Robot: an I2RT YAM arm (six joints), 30 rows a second.
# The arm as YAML. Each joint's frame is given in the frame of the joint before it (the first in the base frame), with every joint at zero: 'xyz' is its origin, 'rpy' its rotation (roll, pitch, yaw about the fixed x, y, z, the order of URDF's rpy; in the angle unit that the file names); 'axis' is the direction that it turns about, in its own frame. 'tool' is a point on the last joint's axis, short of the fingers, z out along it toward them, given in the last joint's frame.
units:
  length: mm
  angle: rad
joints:
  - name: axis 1
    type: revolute
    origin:
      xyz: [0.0, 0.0, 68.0]
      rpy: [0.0, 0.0, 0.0]
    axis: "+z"
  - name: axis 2
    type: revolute
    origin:
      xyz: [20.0, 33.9, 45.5]
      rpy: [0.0, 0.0, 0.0]
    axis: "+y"
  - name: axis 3
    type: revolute
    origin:
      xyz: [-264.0, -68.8, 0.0]
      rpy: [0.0, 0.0, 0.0]
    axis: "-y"
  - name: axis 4
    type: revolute
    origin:
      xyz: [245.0, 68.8, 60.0]
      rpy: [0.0, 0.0, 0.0]
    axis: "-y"
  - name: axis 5
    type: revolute
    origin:
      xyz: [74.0, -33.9, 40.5]
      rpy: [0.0, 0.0, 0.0]
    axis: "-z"
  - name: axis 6
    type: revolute
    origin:
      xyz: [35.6, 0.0, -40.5]
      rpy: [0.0, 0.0, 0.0]
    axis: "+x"
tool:
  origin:
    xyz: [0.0, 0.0, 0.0]
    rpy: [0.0, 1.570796, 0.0]
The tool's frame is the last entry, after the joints.
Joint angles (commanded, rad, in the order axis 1, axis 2, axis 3, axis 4, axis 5, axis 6), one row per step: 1.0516 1.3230 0.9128 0.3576 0.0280 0.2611; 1.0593 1.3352 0.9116 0.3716 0.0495 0.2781; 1.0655 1.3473 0.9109 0.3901 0.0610 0.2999; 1.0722 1.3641 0.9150 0.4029 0.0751 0.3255; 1.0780 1.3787 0.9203 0.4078 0.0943 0.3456; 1.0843 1.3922 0.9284 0.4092 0.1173 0.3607; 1.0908 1.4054 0.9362 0.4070 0.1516 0.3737; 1.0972 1.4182 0.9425 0.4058 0.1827 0.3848; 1.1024 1.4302 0.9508 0.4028 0.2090 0.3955; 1.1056 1.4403 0.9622 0.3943 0.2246 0.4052; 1.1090 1.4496 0.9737 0.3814 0.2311 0.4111; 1.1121 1.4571 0.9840 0.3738 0.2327 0.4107; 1.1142 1.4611 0.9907 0.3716 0.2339 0.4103; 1.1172 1.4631 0.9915 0.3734 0.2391 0.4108; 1.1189 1.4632 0.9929 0.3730 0.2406 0.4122; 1.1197 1.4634 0.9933 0.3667 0.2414 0.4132
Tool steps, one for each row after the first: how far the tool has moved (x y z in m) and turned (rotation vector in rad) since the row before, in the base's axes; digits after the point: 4 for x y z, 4 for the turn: -0.0002 0.0030 -0.0025 0.0089 0.0132 -0.0147; -0.0001 0.0030 -0.0018 0.0163 0.0151 -0.0064; 0.0003 0.0040 -0.0022 0.0136 0.0209 -0.0086; 0.0005 0.0034 -0.0020 0.0067 0.0181 -0.0143; 0.0004 0.0033 -0.0011 0.0044 0.0133 -0.0175; 0.0005 0.0030 -0.0016 -0.0001 0.0123 -0.0285; 0.0003 0.0029 -0.0019 -0.0011 0.0106 -0.0254; 0.0005 0.0028 -0.0012 -0.0002 0.0097 -0.0218; 0.0007 0.0025 -0.0001 -0.0009 0.0096 -0.0131; 0.0003 0.0026 -0.0003 -0.0061 0.0088 -0.0036; 0.0000 0.0023 0.0004 -0.0046 0.0017 0.0015; -0.0001 0.0014 0.0008 0.0001 -0.0006 0.0009; -0.0006 0.0008 -0.0002 0.0006 -0.0003 -0.0022; -0.0004 0.0003 0.0004 0.0016 0.0005 0.0001; -0.0002 0.0001 -0.0006 -0.0049 0.0034 -0.0001
